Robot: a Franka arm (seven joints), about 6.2 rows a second.
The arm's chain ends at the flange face. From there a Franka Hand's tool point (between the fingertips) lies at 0.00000 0.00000 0.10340 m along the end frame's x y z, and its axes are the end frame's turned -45 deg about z.
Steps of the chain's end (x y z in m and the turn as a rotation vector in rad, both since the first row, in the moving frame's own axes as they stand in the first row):
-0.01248, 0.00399, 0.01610, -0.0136, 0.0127, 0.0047
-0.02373, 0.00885, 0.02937, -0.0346, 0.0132, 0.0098
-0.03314, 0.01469, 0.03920, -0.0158, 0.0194, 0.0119
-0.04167, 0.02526, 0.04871, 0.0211, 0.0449, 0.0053
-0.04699, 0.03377, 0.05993, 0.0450, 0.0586, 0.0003
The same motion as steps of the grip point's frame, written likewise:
-0.01172, -0.00408, 0.01608, -0.0186, -0.0006, 0.0047
-0.02462, -0.00704, 0.02930, -0.0338, -0.0151, 0.0098
-0.03357, -0.01047, 0.03917, -0.0249, 0.0025, 0.0119
-0.04251, -0.00985, 0.04858, -0.0168, 0.0467, 0.0053
-0.04954, -0.00835, 0.05965, -0.0096, 0.0733, 0.0003

